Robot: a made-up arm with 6 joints.
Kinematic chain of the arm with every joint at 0, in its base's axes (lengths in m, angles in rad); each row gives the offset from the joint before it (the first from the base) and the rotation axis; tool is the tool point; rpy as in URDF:
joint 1: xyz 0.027 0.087 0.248 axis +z
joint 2: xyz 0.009 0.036 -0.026 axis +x
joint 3: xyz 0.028 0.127 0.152 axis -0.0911 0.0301 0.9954
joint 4: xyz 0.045 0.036 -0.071 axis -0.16 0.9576 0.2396
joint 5: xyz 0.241 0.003 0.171 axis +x
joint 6: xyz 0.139 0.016 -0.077 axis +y
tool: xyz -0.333 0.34 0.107 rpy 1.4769 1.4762 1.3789
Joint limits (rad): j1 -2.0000..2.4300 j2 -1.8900..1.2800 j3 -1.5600..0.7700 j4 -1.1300..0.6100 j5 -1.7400..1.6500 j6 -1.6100..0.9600
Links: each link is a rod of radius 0.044 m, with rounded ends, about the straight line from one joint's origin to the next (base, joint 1, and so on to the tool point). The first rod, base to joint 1, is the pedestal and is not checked.
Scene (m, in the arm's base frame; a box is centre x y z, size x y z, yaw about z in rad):
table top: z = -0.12
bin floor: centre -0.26 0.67 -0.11 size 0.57 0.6 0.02 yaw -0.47
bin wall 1: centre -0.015 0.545 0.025 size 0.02 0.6 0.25 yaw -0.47
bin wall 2: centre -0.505 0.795 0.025 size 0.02 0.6 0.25 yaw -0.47
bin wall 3: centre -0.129 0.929 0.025 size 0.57 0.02 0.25 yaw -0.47
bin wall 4: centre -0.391 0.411 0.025 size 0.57 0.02 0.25 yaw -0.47
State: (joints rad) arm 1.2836 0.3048 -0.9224 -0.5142 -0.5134 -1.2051
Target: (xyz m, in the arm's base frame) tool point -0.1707 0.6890 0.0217
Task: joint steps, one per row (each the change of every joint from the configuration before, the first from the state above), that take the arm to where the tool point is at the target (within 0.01 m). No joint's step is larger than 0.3 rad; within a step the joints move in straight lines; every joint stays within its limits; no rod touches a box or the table.
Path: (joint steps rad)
1: -0.0235 -0.0393 -0.1275 -0.0370 0.2731 -0.0810
2: -0.0235 -0.0393 -0.1275 -0.0370 0.2731 -0.0810
3: -0.0235 -0.0393 -0.1276 -0.0370 0.2731 -0.0809
4: -0.0235 -0.0393 -0.1275 -0.0370 0.2731 -0.0810
5: -0.0235 -0.0393 -0.1275 -0.0370 0.2731 -0.0810
6: 0.0246 -0.0800 0.2919 0.1611 -0.2122 0.0000
7: 0.0245 -0.0800 0.2920 0.1612 -0.2121 0.0000
8: 0.0245 -0.0799 0.2919 0.1611 -0.2122 0.0000
9: 0.0246 -0.0800 0.2919 0.1611 -0.2121 0.0000

